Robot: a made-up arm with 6 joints.
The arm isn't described. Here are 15 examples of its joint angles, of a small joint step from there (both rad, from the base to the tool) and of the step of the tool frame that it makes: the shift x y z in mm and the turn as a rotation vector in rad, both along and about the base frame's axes.
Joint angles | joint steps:
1: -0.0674 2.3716 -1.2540 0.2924 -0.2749 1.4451 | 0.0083 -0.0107 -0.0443 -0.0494 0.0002 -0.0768
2: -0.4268 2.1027 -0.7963 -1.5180 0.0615 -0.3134 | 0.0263 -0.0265 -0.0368 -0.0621 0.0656 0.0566
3: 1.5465 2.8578 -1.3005 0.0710 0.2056 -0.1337 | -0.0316 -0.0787 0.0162 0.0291 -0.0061 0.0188
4: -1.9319 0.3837 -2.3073 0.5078 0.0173 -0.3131 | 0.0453 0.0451 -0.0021 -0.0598 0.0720 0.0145
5: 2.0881 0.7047 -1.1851 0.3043 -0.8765 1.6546 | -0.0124 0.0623 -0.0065 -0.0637 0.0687 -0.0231
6: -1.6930 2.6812 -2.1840 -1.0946 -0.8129 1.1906 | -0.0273 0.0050 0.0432 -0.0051 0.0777 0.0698
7: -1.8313 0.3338 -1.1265 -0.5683 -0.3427 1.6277 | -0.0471 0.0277 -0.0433 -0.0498 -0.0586 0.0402
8: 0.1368 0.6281 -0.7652 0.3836 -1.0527 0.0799 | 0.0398 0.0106 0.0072 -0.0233 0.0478 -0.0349
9: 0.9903 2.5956 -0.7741 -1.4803 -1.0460 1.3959 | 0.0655 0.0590 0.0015 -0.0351 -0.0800 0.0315
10: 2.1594 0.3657 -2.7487 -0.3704 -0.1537 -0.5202 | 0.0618 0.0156 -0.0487 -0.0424 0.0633 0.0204
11: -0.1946 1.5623 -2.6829 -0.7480 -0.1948 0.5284 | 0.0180 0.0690 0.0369 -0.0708 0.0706 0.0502
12: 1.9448 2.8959 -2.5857 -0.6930 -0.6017 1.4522 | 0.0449 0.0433 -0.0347 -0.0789 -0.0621 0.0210
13: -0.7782 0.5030 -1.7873 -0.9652 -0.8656 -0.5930 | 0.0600 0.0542 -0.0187 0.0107 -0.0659 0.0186
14: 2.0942 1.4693 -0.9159 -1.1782 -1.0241 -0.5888 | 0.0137 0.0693 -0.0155 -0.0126 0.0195 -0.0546
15: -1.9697 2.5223 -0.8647 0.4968 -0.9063 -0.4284 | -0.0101 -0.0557 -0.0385 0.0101 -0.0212 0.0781
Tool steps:
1: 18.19 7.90 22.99 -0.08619 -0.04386 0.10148
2: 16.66 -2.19 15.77 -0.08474 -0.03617 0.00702
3: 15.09 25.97 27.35 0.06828 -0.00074 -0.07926
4: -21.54 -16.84 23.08 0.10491 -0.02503 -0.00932
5: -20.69 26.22 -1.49 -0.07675 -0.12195 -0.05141
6: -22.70 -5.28 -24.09 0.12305 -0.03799 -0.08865
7: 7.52 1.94 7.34 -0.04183 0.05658 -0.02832
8: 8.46 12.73 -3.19 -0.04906 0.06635 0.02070
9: -33.24 -15.48 -7.77 -0.02652 0.11486 0.06969
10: 32.77 15.26 -4.76 -0.03939 0.00983 0.06565
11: 65.34 -10.93 -9.34 0.06111 0.15285 -0.01931
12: -33.38 -21.88 -13.10 0.04590 -0.03382 0.10830
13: 1.77 -12.37 5.43 -0.03457 0.04520 0.09516
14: -8.89 5.79 -25.58 0.01128 -0.05519 0.00202
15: -18.59 -25.20 32.07 -0.14952 0.01293 -0.06556
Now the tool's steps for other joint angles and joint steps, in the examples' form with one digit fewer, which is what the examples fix.
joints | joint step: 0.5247 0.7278 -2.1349 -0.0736 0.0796 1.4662 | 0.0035 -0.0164 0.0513 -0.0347 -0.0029 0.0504
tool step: 10.5 5.8 0.1 -0.0115 0.0299 0.0186
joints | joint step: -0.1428 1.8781 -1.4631 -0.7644 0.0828 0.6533 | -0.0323 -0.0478 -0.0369 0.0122 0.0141 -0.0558
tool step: -8.7 -17.4 40.5 -0.0540 -0.0633 -0.0259
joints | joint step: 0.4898 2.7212 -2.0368 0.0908 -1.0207 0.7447 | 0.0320 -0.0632 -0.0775 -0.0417 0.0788 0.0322
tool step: -7.7 23.8 66.1 0.0272 -0.0581 0.0718
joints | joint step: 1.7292 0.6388 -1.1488 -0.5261 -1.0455 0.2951 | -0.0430 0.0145 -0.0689 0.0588 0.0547 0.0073
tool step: 10.7 -8.0 17.6 -0.0053 0.0627 -0.0231
